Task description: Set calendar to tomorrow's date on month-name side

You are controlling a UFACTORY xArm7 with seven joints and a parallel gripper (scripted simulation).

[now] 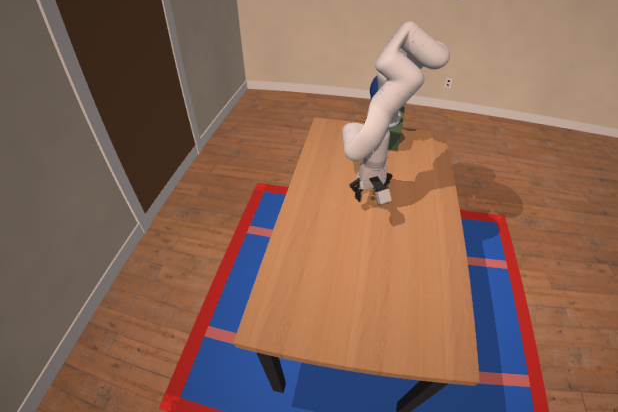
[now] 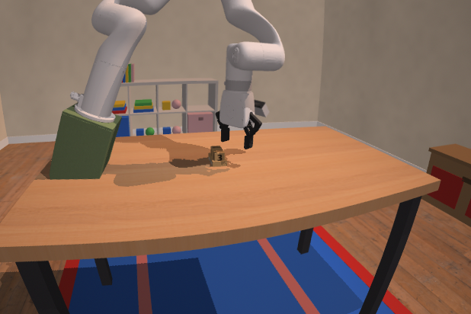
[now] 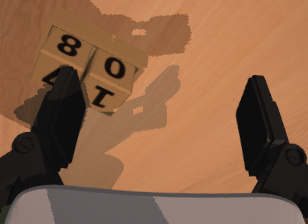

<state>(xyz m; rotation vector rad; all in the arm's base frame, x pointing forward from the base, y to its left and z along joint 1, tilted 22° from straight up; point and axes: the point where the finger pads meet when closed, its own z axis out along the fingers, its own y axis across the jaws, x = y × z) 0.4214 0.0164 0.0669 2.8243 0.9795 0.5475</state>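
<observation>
Now: the wooden digit cube 50 mm behind my hand, 10 mm to the left of it and 50 mm below it. Also, from my hand: low tray: 50 mm behind, 30 mm to the left, 70 mm below; then wooden cube: 50 mm behind, 50 mm to the left, 50 mm below.
</observation>
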